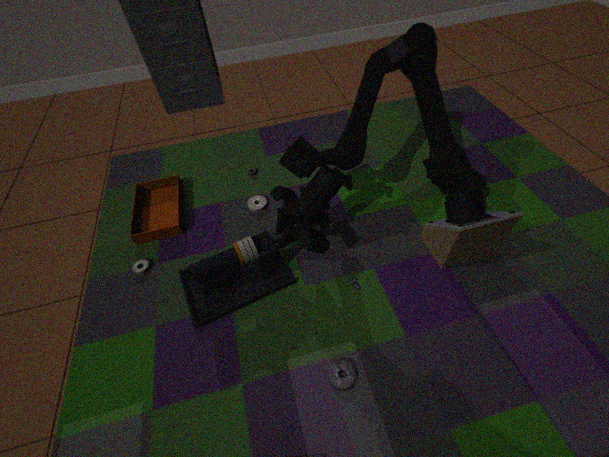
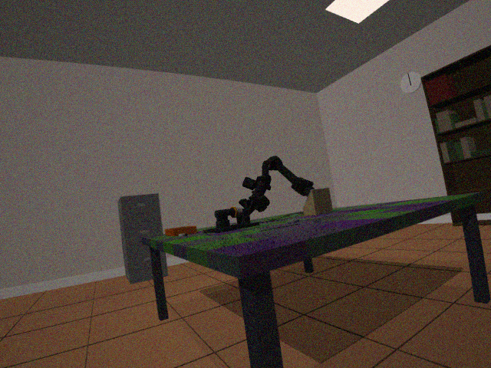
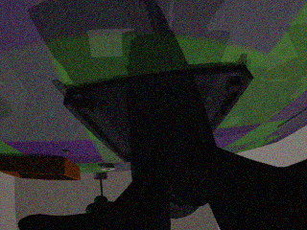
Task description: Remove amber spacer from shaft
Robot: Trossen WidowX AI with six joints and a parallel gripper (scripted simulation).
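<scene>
Now: the dark shaft 6 cm ahead of my gripper tip, 1 cm to the left of it and 2 cm above it. Also, from my gripper tip: small nut: 2 cm ahead, 33 cm to the right, 5 cm below; amber spacer: 8 cm ahead, 2 cm to the left, 2 cm above; orange tray: 29 cm ahead, 24 cm to the right, 5 cm below.
</scene>
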